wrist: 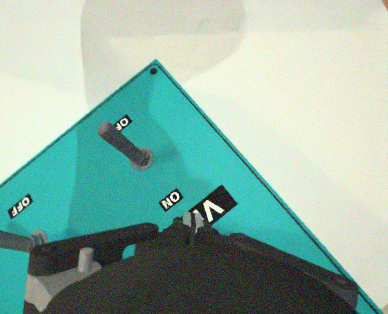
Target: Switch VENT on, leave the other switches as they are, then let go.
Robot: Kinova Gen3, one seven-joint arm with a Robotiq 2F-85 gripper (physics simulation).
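Places are measured from the arm's base along level axes (x ahead, y up, z right), in metres.
Pixels of known places: gripper, fingertip midpoint: [190,224].
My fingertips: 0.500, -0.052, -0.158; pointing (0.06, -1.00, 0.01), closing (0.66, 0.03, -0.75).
Note:
Behind a point stands the place of what it marks, as x, y, z.
A teal switch panel [220,165] @(0.475, -0.060, -0.205) lies at an angle across the wrist view. A grey toggle lever [122,143] @(0.418, -0.047, -0.152) stands near its upper corner, leaning toward the OFF label [123,122] @(0.395, -0.089, -0.154), which its tip partly covers. The ON label [171,200] @(0.477, -0.060, -0.155) is on the other side of its base. A black name plate [220,202] @(0.499, -0.052, -0.188) beside that label shows a V, its other letters hidden by the gripper. My gripper [190,224] @(0.500, -0.052, -0.158) is shut and empty, its tips over the name plate, below the ON label and apart from the lever.
A second lever [17,241] @(0.433, -0.057, -0.036) shows in part at the left edge, beside its own OFF label [20,206] @(0.405, -0.089, -0.029). A dark screw [153,71] @(0.368, -0.097, -0.205) sits in the panel's top corner. A pale surface [320,100] @(0.496, -0.161, -0.375) with soft shadows surrounds the panel.

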